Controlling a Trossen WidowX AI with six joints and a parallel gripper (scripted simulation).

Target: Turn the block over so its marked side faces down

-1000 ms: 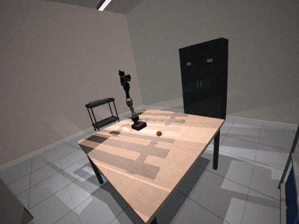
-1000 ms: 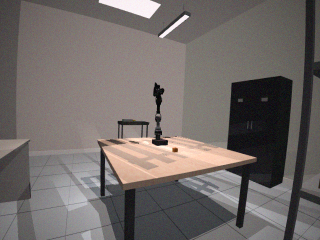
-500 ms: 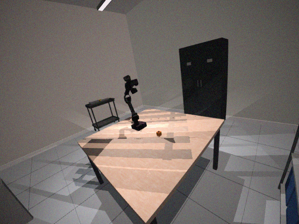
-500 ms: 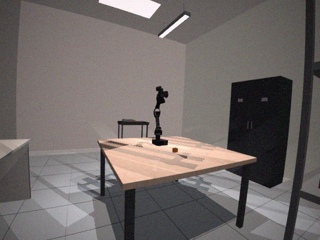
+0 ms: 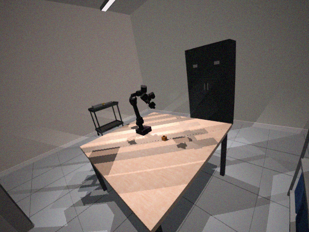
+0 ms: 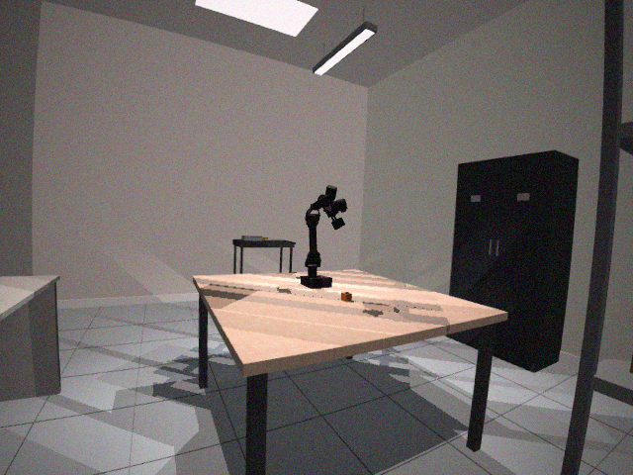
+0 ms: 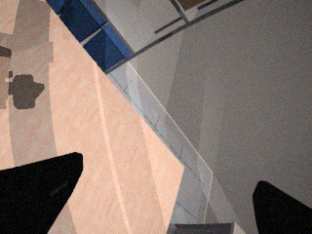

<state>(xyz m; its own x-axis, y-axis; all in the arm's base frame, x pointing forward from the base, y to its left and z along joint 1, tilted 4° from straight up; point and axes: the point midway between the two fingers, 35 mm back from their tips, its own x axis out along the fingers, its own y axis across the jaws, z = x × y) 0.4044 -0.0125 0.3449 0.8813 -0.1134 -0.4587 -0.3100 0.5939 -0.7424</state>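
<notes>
The block is 380 mm below my gripper tip, 100 mm to the left of it and 50 mm behind it.
</notes>
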